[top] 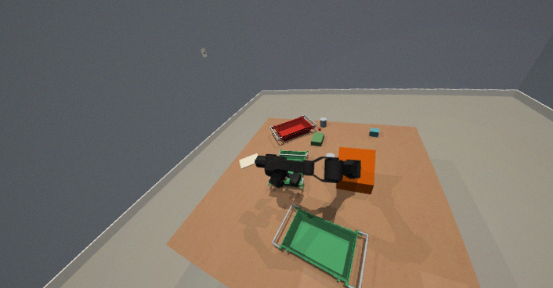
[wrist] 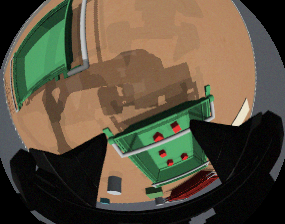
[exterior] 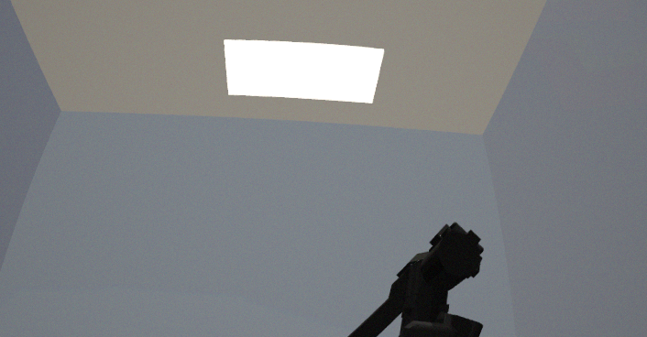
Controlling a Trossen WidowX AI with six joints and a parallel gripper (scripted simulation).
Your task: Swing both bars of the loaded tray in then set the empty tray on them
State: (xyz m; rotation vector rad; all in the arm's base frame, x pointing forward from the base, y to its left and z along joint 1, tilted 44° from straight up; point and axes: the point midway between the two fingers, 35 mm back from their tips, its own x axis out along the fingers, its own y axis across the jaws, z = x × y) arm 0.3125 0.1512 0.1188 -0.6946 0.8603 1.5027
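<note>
The green tray lies 230 mm behind my gripper tip, 190 mm to the left of it and 70 mm below it. Also, from my gripper tip: white card: 400 mm ahead, 160 mm to the right, 110 mm below; then green block: 30 mm behind, 520 mm to the right, 90 mm below; then cube: 420 mm behind, 690 mm to the right, 90 mm below.
</note>
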